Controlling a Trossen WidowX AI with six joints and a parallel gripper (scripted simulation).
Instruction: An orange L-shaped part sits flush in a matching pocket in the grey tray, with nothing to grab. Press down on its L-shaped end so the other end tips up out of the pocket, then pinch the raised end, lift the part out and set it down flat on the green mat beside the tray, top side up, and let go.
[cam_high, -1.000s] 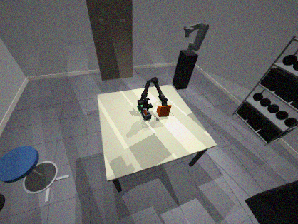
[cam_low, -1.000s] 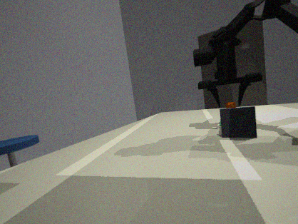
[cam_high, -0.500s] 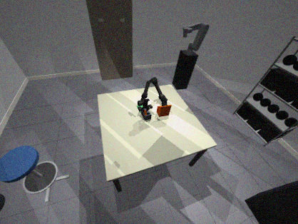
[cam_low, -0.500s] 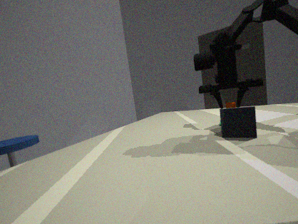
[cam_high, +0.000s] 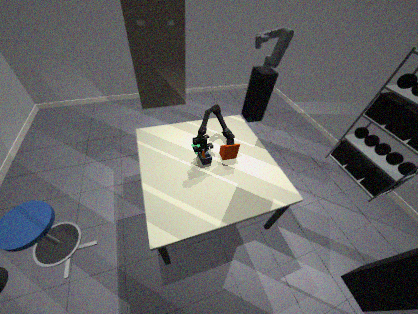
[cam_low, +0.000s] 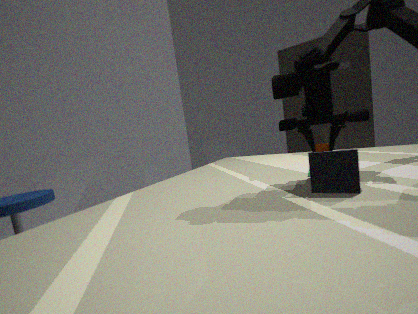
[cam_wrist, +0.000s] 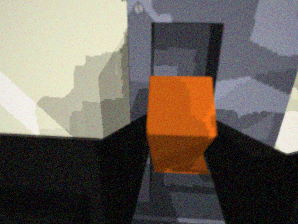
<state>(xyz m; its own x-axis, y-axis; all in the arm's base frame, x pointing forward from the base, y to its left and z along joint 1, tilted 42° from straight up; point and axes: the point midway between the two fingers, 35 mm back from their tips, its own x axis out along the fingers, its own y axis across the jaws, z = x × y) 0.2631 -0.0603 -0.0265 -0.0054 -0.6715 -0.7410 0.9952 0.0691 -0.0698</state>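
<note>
The green mat is 15 cm to the right of my gripper tip and 8 cm below it. Round my gripper tip: orange L-shaped part (3 cm to the left, 3 cm below, 2 cm behind).
</note>
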